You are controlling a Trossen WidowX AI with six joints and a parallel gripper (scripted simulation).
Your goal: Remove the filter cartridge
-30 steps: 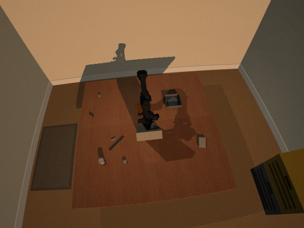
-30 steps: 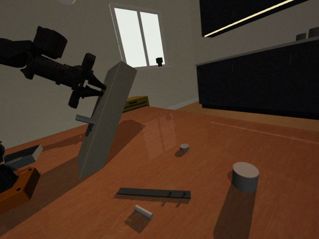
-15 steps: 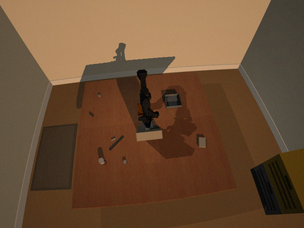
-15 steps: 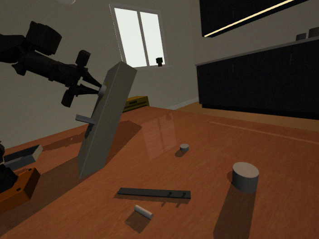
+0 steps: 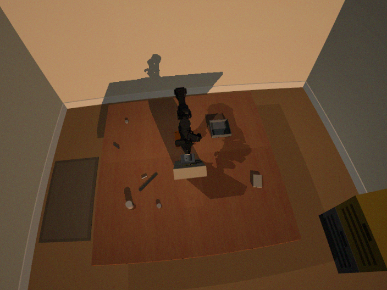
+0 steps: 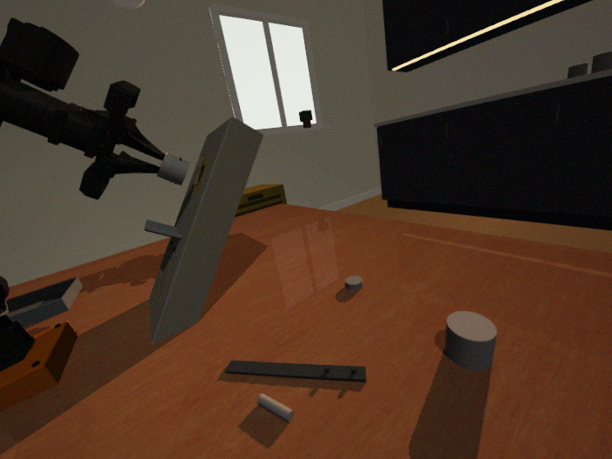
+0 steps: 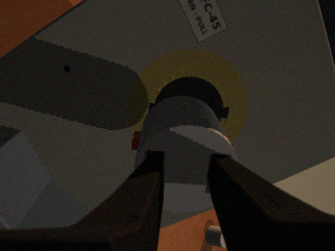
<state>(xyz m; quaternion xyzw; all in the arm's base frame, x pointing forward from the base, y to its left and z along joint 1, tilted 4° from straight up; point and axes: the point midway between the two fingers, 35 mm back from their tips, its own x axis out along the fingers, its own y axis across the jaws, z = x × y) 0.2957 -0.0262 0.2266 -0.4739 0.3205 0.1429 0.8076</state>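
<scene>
Now: the grey service panel 2 cm ahead of my gripper tip and 11 cm below it. Round my gripper tip: small white rod: 4 cm behind, 31 cm to the right, 26 cm below; then grey tray: 33 cm behind, 32 cm to the left, 25 cm below; then round filter cartridge: 1 cm ahead, 1 cm below.
</scene>
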